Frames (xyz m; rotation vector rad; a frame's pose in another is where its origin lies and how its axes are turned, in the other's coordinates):
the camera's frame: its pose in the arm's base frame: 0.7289 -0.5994 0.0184 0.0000 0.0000 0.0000
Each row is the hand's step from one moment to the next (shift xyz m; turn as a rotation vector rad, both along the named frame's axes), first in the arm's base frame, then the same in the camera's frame.
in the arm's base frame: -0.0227 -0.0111 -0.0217 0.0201 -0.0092 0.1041
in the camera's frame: -0.0227 -0.0111 -0.0217 0.0201 -0.0092 0.1041
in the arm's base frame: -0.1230 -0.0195 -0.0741 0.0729 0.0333 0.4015
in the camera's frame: -0.1230 -0.0195 -0.0741 0.0729 0.0333 0.4015
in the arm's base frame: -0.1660 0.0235 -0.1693 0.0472 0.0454 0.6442
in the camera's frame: -0.1660 0.0235 -0.1693 0.0472 0.0454 0.6442
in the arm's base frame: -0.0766 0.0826 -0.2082 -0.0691 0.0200 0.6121
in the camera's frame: -0.0766 0.0826 -0.2082 -0.0691 0.0200 0.6121
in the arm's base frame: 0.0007 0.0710 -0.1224 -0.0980 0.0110 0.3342
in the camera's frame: 0.0007 0.0710 -0.1224 -0.0980 0.0110 0.3342
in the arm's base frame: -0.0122 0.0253 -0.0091 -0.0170 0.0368 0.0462
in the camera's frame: -0.0122 0.0253 -0.0091 -0.0170 0.0368 0.0462
